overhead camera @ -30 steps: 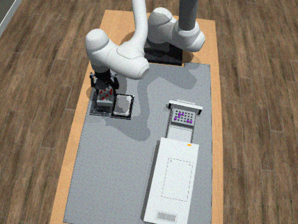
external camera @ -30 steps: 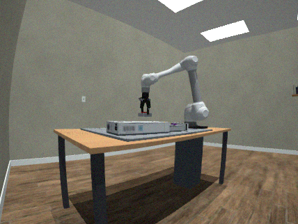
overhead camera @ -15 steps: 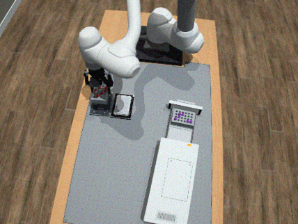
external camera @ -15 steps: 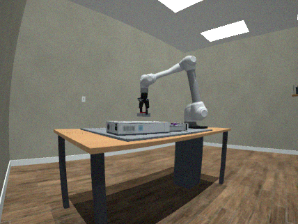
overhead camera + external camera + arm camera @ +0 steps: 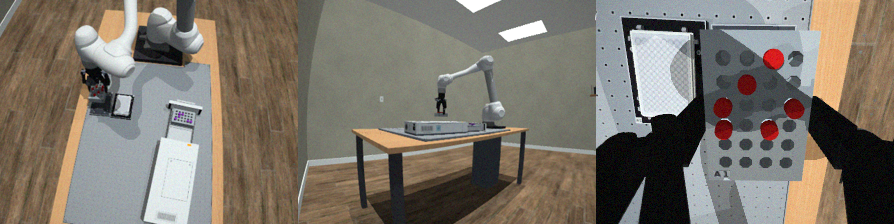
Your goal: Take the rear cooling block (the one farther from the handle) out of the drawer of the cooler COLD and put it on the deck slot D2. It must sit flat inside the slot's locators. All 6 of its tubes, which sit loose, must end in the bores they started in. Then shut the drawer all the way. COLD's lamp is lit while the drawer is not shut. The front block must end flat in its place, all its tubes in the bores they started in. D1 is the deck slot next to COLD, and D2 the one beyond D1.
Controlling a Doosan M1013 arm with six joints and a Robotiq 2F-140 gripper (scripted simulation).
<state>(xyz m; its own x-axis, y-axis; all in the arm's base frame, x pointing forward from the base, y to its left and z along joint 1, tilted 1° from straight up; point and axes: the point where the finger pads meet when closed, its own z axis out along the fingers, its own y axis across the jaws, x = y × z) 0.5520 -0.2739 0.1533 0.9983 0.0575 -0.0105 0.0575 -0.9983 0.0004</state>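
Right now my hand is 17 cm above the deck slot D2. From my hand the other things lie so: cooling block: 3 cm below; white cooler: 25 cm ahead, 47 cm to the left, 13 cm below.
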